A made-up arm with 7 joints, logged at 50 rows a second.
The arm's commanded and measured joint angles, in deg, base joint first. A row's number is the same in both.
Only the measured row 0 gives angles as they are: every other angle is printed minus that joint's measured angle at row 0.
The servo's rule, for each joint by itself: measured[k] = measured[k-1] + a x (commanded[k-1-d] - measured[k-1]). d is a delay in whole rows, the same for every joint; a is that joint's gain. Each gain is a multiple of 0.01, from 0.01 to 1. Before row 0 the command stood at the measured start. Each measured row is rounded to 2 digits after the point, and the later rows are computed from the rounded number. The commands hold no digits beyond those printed.
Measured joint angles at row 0:
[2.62, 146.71, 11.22, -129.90, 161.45, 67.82, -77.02]
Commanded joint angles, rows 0 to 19:
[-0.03, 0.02, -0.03, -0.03, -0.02, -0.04, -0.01]
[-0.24, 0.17, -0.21, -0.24, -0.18, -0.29, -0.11]
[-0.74, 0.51, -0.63, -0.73, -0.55, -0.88, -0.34]
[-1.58, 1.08, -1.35, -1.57, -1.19, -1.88, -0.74]
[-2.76, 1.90, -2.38, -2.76, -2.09, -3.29, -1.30]
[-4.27, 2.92, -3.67, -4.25, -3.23, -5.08, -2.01]
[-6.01, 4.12, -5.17, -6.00, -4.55, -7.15, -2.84]
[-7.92, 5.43, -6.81, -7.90, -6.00, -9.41, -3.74]
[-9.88, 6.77, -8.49, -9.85, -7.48, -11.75, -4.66]
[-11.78, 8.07, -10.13, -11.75, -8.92, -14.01, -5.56]
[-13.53, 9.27, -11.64, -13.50, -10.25, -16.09, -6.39]
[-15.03, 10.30, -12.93, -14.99, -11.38, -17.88, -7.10]
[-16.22, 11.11, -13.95, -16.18, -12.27, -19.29, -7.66]
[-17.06, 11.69, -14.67, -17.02, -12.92, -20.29, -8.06]
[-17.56, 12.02, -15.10, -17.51, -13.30, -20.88, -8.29]
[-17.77, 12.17, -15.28, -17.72, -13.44, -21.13, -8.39]
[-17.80, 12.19, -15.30, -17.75, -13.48, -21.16, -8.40]
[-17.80, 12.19, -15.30, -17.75, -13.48, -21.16, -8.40]
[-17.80, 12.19, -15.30, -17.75, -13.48, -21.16, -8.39]
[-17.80, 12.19, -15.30, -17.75, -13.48, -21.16, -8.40]
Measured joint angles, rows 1 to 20:
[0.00, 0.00, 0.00, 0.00, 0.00, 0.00, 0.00]
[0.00, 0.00, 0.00, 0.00, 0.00, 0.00, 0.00]
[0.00, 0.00, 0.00, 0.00, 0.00, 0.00, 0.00]
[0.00, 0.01, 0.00, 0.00, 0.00, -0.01, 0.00]
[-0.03, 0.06, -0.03, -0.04, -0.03, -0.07, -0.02]
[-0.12, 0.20, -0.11, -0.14, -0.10, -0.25, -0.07]
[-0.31, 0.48, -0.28, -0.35, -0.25, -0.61, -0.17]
[-0.63, 0.93, -0.57, -0.71, -0.51, -1.20, -0.34]
[-1.10, 1.57, -1.00, -1.24, -0.89, -2.05, -0.59]
[-1.74, 2.39, -1.58, -1.95, -1.40, -3.17, -0.93]
[-2.54, 3.36, -2.31, -2.84, -2.04, -4.54, -1.35]
[-3.49, 4.45, -3.18, -3.89, -2.80, -6.13, -1.85]
[-4.57, 5.61, -4.15, -5.07, -3.66, -7.86, -2.41]
[-5.73, 6.78, -5.20, -6.33, -4.58, -9.67, -3.01]
[-6.94, 7.91, -6.28, -7.63, -5.53, -11.48, -3.62]
[-8.15, 8.93, -7.35, -8.91, -6.47, -13.20, -4.23]
[-9.31, 9.81, -8.37, -10.13, -7.37, -14.76, -4.80]
[-10.38, 10.52, -9.31, -11.24, -8.20, -16.11, -5.32]
[-11.34, 11.05, -10.15, -12.21, -8.93, -17.21, -5.78]
[-12.18, 11.41, -10.87, -13.04, -9.57, -18.08, -6.17]
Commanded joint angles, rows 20 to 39:
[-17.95, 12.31, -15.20, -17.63, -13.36, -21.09, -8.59]
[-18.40, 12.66, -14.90, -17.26, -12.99, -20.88, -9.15]
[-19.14, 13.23, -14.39, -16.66, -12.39, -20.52, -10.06]
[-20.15, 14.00, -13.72, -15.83, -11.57, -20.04, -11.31]
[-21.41, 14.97, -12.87, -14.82, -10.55, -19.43, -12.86]
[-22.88, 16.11, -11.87, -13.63, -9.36, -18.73, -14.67]
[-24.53, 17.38, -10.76, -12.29, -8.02, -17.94, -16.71]
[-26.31, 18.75, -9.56, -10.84, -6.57, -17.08, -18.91]
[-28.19, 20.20, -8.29, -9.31, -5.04, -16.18, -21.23]
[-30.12, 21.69, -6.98, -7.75, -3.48, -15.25, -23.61]
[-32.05, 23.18, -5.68, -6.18, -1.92, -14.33, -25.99]
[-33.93, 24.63, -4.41, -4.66, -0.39, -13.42, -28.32]
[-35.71, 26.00, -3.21, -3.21, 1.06, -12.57, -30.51]
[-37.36, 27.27, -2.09, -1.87, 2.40, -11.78, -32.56]
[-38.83, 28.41, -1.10, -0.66, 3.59, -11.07, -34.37]
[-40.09, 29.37, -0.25, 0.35, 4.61, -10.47, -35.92]
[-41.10, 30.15, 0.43, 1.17, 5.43, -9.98, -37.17]
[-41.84, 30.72, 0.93, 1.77, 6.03, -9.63, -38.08]
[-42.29, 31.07, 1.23, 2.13, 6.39, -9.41, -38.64]
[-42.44, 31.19, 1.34, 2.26, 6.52, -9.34, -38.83]
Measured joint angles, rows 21 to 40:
[-12.91, 11.66, -11.49, -13.75, -10.12, -18.76, -6.50]
[-13.55, 11.83, -12.02, -14.35, -10.59, -19.29, -6.78]
[-14.10, 11.95, -12.48, -14.86, -10.99, -19.70, -7.02]
[-14.60, 12.07, -12.86, -15.28, -11.32, -20.01, -7.26]
[-15.09, 12.26, -13.15, -15.58, -11.55, -20.20, -7.54]
[-15.62, 12.57, -13.32, -15.74, -11.67, -20.27, -7.92]
[-16.21, 13.03, -13.38, -15.75, -11.66, -20.22, -8.43]
[-16.89, 13.65, -13.31, -15.61, -11.50, -20.05, -9.09]
[-17.67, 14.44, -13.11, -15.31, -11.20, -19.76, -9.93]
[-18.56, 15.38, -12.78, -14.86, -10.75, -19.36, -10.95]
[-19.57, 16.46, -12.33, -14.26, -10.16, -18.86, -12.14]
[-20.69, 17.66, -11.76, -13.52, -9.44, -18.27, -13.50]
[-21.92, 18.95, -11.09, -12.65, -8.61, -17.61, -15.02]
[-23.24, 20.30, -10.33, -11.68, -7.67, -16.89, -16.67]
[-24.63, 21.69, -9.50, -10.63, -6.65, -16.13, -18.42]
[-26.07, 23.07, -8.62, -9.52, -5.57, -15.35, -20.23]
[-27.54, 24.41, -7.71, -8.37, -4.45, -14.56, -22.08]
[-29.01, 25.69, -6.78, -7.21, -3.32, -13.79, -23.92]
[-30.45, 26.87, -5.87, -6.08, -2.21, -13.06, -25.72]
[-31.83, 27.92, -4.99, -4.99, -1.14, -12.38, -27.44]

